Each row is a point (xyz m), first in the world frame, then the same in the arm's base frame.
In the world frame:
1: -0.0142 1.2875 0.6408
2: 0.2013 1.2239 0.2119
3: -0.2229 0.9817 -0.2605
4: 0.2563 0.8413 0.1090
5: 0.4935 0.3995 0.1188
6: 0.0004 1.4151 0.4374
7: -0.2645 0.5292 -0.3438
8: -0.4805 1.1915 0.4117
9: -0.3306 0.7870 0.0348
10: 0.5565 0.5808 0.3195
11: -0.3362 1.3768 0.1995
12: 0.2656 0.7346 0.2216
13: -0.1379 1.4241 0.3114
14: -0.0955 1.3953 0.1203
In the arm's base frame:
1: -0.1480 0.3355 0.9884
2: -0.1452 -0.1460 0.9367
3: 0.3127 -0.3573 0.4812
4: -0.2937 -0.2763 0.5889
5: -0.6622 -0.4002 0.2720
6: -0.0144 0.1559 1.0765
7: 0.2037 -0.4257 0.0375
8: 0.2888 0.3618 0.6924
9: 0.1835 -0.0544 0.3131
10: -0.7327 -0.2500 0.4947
11: 0.3469 0.1129 0.8791
12: -0.3958 -0.1867 0.5134
13: 0.1570 0.1145 1.0133
14: 0.2005 -0.0737 0.9704

